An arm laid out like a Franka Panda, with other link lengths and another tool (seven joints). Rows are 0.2 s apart.
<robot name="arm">
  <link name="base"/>
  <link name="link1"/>
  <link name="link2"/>
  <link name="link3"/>
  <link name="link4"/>
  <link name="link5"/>
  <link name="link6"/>
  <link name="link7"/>
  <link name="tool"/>
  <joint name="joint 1" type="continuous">
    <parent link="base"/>
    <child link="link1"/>
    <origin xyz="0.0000 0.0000 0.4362" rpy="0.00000 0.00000 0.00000"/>
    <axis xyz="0 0 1"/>
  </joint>
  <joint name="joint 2" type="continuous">
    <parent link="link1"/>
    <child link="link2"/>
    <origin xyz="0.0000 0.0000 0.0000" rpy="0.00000 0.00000 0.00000"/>
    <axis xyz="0 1 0"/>
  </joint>
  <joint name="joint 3" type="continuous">
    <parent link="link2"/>
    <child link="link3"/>
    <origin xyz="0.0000 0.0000 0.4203" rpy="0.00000 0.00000 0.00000"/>
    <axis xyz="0 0 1"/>
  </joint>
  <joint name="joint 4" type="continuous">
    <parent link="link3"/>
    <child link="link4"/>
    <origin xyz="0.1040 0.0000 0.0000" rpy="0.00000 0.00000 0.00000"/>
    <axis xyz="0 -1 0"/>
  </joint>
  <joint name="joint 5" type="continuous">
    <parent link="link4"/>
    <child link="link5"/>
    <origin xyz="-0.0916 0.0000 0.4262" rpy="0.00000 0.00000 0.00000"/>
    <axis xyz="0 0 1"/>
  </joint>
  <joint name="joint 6" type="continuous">
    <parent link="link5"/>
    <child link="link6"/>
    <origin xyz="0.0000 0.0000 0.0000" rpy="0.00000 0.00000 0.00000"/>
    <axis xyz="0 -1 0"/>
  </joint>
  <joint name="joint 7" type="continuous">
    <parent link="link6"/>
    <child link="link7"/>
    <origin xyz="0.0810 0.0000 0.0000" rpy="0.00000 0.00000 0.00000"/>
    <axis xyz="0 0 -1"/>
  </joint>
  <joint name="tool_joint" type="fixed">
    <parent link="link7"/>
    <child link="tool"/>
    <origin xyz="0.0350 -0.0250 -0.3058" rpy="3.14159 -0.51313 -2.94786"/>
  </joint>
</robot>
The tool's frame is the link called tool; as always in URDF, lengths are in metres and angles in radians. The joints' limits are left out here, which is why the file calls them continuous.
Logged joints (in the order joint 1, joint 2, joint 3, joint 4, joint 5, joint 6, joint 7), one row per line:
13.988 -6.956 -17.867 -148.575 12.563 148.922 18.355
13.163 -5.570 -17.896 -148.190 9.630 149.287 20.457
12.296 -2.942 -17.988 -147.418 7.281 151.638 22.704
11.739 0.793 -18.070 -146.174 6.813 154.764 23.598
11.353 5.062 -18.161 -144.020 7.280 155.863 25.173
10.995 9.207 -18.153 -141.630 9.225 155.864 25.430
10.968 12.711 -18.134 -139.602 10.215 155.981 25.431
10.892 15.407 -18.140 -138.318 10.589 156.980 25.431
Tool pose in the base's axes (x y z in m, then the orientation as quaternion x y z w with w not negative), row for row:
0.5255 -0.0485 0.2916 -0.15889 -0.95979 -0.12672 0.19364
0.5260 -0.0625 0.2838 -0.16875 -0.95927 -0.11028 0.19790
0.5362 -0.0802 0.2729 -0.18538 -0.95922 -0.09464 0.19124
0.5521 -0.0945 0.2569 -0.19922 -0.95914 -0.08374 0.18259
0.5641 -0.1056 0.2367 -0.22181 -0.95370 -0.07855 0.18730
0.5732 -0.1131 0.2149 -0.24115 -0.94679 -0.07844 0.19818
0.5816 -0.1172 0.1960 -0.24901 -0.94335 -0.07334 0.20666
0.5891 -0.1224 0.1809 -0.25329 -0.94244 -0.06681 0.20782
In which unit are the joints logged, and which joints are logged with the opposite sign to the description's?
The joints are logged in degrees. Opposite sign: none.
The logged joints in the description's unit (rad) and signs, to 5 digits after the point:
0.24414 -0.12141 -0.31184 -2.59312 0.21927 2.59918 0.32036
0.22974 -0.09721 -0.31234 -2.58640 0.16808 2.60555 0.35704
0.21461 -0.05135 -0.31395 -2.57293 0.12708 2.64658 0.39626
0.20488 0.01384 -0.31538 -2.55122 0.11891 2.70114 0.41186
0.19815 0.08835 -0.31697 -2.51362 0.12706 2.72032 0.43935
0.19190 0.16069 -0.31683 -2.47191 0.16101 2.72034 0.44384
0.19143 0.22185 -0.31650 -2.43651 0.17829 2.72238 0.44385
0.19010 0.26890 -0.31660 -2.41410 0.18481 2.73982 0.44385

